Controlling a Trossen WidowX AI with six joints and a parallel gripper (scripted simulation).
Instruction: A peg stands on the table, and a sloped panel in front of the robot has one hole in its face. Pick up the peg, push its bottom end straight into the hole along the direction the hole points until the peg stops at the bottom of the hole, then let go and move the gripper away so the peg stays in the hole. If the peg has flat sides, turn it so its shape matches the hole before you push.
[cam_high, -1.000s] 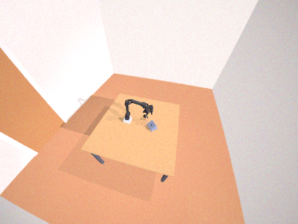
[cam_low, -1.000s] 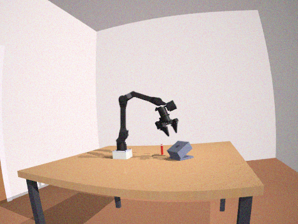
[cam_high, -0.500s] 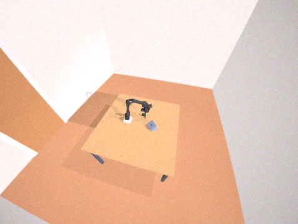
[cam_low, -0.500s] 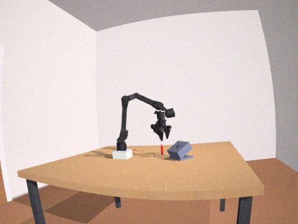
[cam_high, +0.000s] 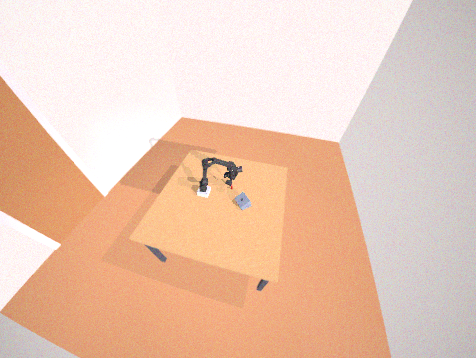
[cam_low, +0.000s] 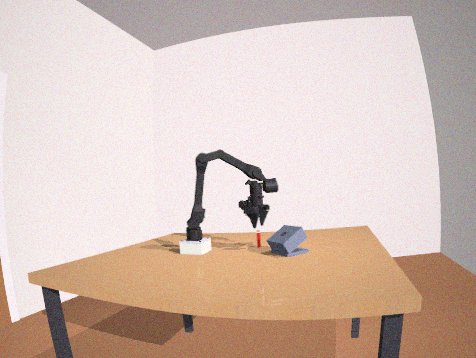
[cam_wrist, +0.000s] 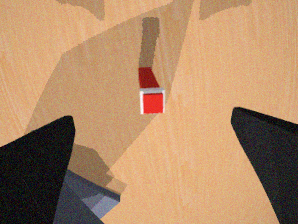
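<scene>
Now: the red square peg 4 cm below my gripper tip. From my gripper tip the other things lie so: grey sloped panel: 18 cm to the right, 14 cm ahead, 4 cm below.
</scene>
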